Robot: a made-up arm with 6 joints.
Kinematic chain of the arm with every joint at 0, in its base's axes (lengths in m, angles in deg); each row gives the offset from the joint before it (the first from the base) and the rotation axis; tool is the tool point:
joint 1: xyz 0 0 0.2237 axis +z
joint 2: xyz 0 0.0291 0 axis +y
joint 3: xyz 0 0 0.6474 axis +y
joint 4: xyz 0 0 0.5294 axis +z
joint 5: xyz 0 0 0 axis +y
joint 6: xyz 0 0 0.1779 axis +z
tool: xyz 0 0 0
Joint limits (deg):
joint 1: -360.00..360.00
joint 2: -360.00..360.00
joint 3: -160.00..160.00
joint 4: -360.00..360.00
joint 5: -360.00..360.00
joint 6: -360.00..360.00
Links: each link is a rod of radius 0.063 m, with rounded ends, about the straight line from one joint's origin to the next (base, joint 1, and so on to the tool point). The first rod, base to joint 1, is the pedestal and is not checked.
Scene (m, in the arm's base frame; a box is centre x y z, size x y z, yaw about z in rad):
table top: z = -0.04
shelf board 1: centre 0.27 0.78 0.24 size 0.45 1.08 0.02 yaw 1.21
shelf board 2: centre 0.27 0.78 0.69 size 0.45 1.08 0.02 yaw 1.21
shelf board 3: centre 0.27 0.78 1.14 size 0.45 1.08 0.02 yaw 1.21
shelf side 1: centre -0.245 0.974 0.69 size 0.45 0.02 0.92 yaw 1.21
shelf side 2: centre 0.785 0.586 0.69 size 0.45 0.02 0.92 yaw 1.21
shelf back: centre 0.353 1 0.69 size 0.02 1.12 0.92 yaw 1.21
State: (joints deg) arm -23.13 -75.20 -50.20 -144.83 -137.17 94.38
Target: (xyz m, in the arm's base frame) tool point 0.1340 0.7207 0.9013
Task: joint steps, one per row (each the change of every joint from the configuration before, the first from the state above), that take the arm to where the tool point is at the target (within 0.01 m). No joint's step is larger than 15 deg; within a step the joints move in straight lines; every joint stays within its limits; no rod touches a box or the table.
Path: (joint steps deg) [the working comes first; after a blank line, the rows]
Joints at the target: -92.39 -32.89 -49.03 -136.99 -142.01 94.38
Straight joint move there: touches shelf board 2, shelf side 1.

1: -2.15 12.59 -5.79 -4.67 -6.92 2.82
2: -2.14 12.59 -5.80 -4.68 -6.93 2.83
3: -2.15 12.59 -5.79 -4.67 -6.92 2.82
4: -2.15 12.59 -5.80 -4.68 -6.92 2.82
5: -2.14 12.59 -5.79 -4.67 -6.93 2.83
6: -12.79 1.45 -1.09 8.45 1.95 -3.53
7: -12.78 1.44 -1.09 8.46 1.94 -3.53
8: -12.79 1.45 -1.08 8.45 1.95 -3.53
9: -12.78 1.44 -1.09 8.45 1.94 -3.53
10: -2.47 -8.81 11.50 -0.86 7.33 0.00
11: -2.46 -8.81 11.50 -0.87 7.34 0.00
12: -2.46 -8.80 11.49 -0.87 7.33 0.00

